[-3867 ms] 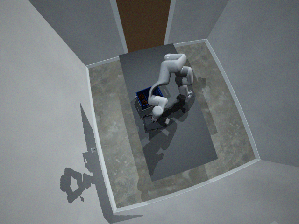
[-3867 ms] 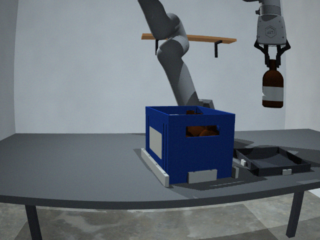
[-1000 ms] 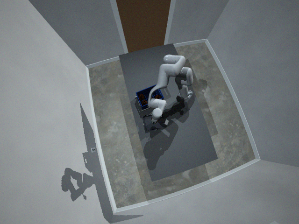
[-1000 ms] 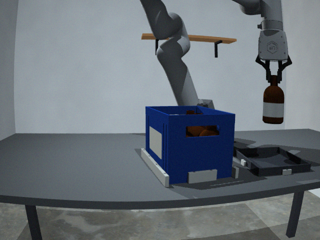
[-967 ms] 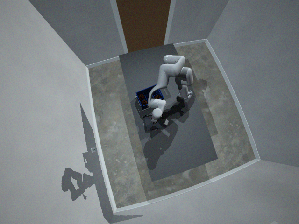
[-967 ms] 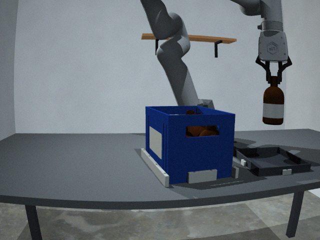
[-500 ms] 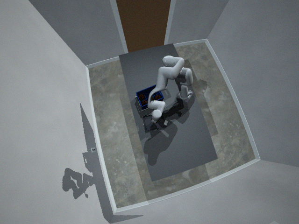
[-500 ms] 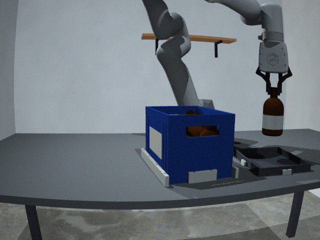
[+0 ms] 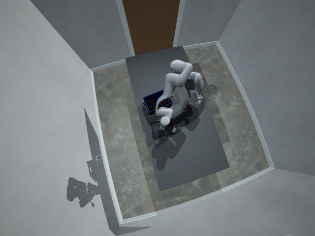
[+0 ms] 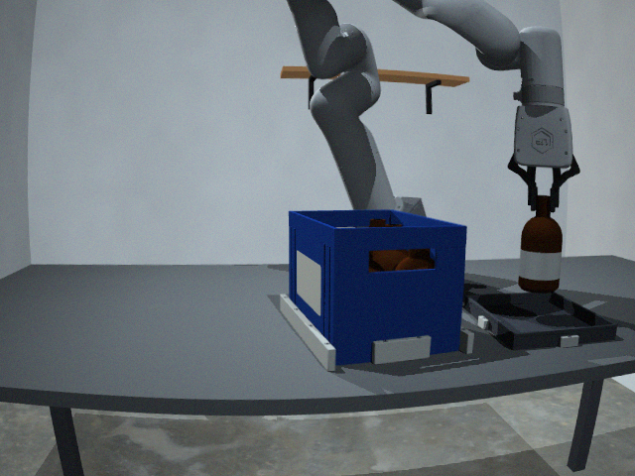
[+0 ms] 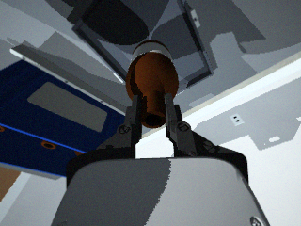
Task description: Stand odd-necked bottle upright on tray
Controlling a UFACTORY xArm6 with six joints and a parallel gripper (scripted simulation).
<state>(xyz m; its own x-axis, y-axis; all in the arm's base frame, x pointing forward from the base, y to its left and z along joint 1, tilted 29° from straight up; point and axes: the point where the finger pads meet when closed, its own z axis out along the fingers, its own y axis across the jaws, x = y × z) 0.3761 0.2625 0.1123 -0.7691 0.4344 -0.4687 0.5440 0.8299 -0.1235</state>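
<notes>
The bottle lies 7 cm below my hand. Round my hand: blue crate (29 cm to the right, 13 cm below, 2 cm behind); then dark tray (20 cm below).
</notes>
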